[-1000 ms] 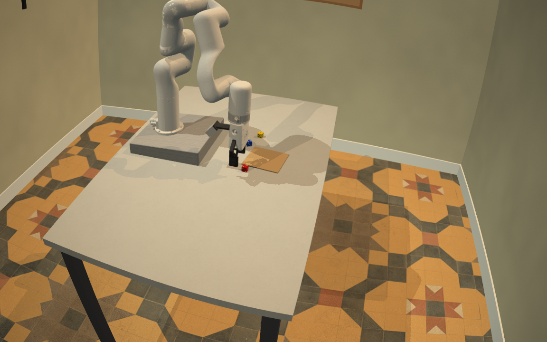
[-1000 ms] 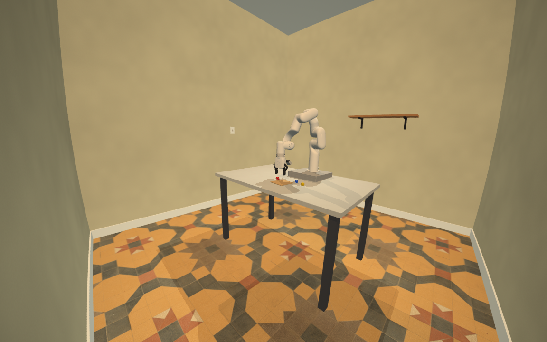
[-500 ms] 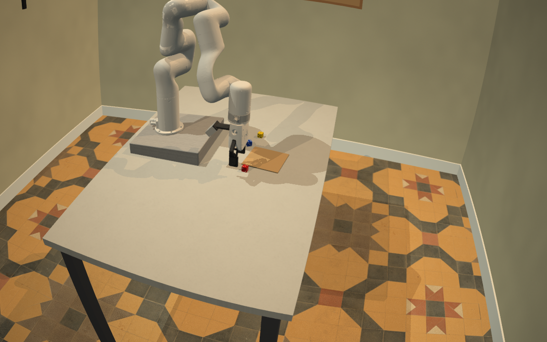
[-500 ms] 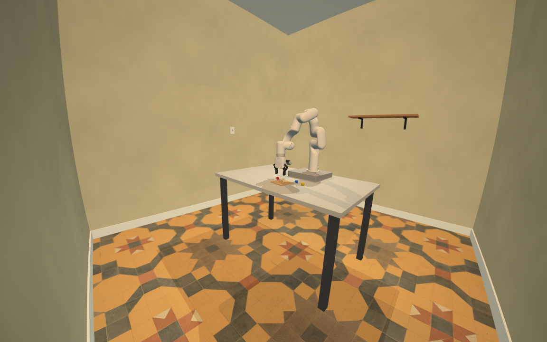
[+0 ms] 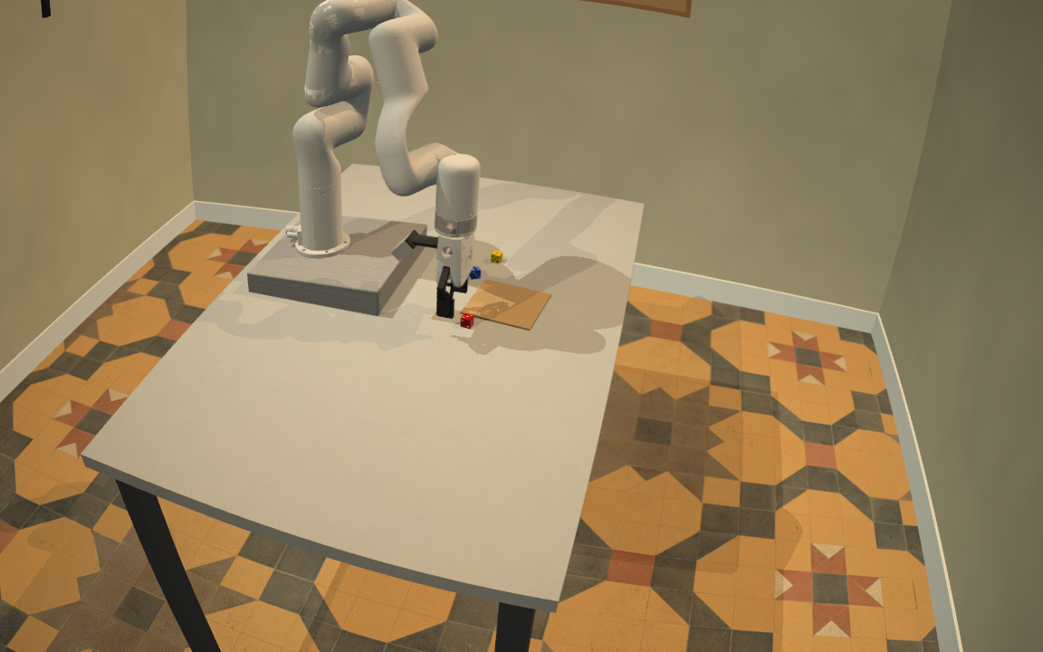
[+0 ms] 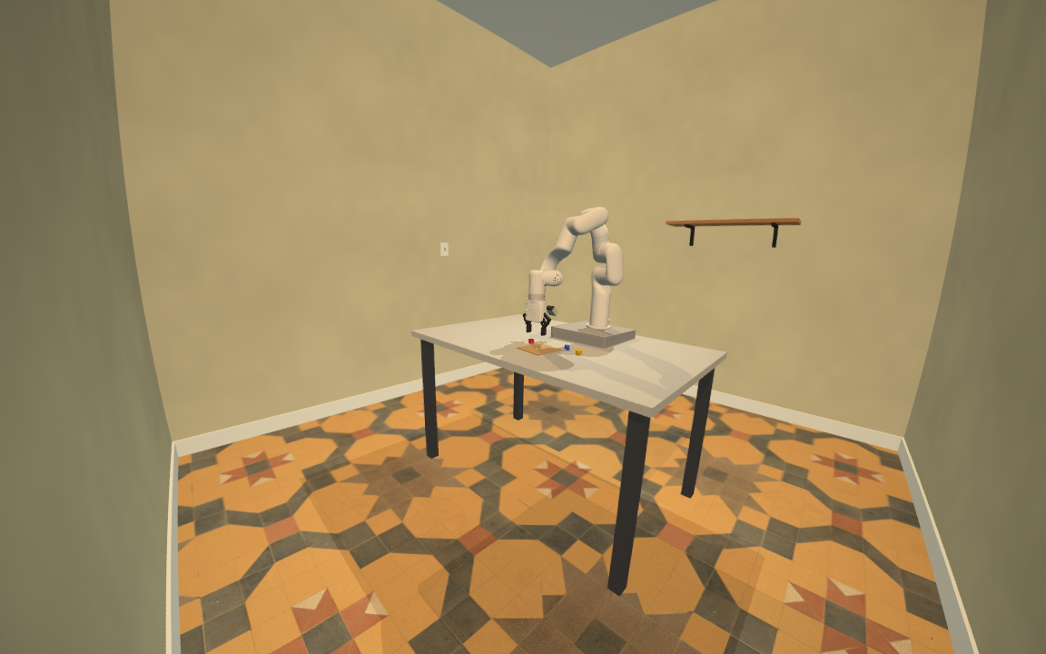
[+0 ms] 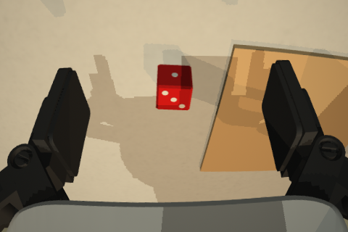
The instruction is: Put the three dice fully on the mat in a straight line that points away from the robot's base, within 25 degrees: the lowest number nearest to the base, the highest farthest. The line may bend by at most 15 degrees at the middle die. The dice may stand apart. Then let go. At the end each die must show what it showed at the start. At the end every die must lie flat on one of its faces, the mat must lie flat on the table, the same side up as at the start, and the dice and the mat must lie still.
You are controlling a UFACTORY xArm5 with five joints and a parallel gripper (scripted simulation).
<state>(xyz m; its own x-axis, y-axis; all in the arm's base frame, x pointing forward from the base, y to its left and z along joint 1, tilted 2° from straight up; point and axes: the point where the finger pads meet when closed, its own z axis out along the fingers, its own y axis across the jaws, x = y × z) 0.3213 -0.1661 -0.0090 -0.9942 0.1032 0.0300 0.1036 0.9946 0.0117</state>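
Right now my hand is 3 cm short of the red die and 4 cm above it. The rest, counted from my hand: blue die (2 cm ahead, 18 cm to the left, 4 cm below); then yellow die (5 cm ahead, 26 cm to the left, 4 cm below); then mat (9 cm ahead, 9 cm to the left, 5 cm below).
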